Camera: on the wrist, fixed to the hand. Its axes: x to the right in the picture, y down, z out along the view.
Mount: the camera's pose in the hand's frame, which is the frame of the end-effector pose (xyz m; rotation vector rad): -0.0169 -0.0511 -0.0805 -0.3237 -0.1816 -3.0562
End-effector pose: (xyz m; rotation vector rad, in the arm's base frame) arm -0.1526 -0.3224 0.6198 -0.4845 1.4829 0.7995
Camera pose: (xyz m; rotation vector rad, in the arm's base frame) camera -0.1690 -0.4178 0.6218 -1.7799 -0.6751 -1.3840
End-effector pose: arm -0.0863 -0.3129 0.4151 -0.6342 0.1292 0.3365
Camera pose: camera -0.0857 -0.4043 0.3830 -0.4588 -1.0779 -2.5569
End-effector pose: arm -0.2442 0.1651 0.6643 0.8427 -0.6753 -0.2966
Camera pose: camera -0.2033 0.1880 0.5795 -0.6930 -1.0447 2.6833
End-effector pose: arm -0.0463 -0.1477 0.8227 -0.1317 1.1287 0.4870
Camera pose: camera -0.0968 -0.2258 0.7957 -1.6089 -0.3133 -1.9931
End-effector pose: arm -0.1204 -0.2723 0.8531 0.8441 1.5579 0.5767
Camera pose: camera -0.2088 -0.3088 0.8377 -1.8256 0.8332 -1.3903
